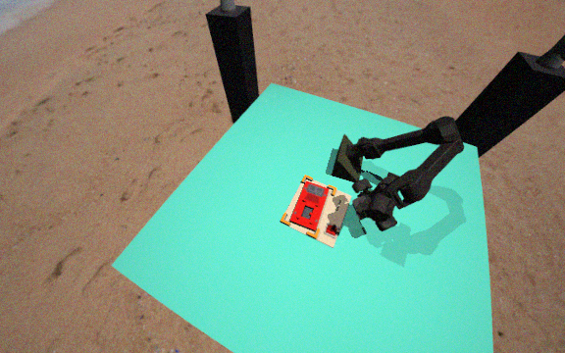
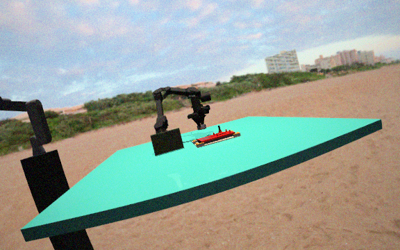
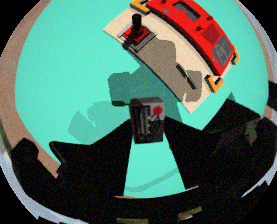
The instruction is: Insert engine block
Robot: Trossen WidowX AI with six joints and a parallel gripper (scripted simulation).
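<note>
The dark peg is 100 mm to the right of my gripper tip, 80 mm ahead of it and 40 mm below it. From my gripper tip the other things lie so: engine block: 10 mm below.
</note>
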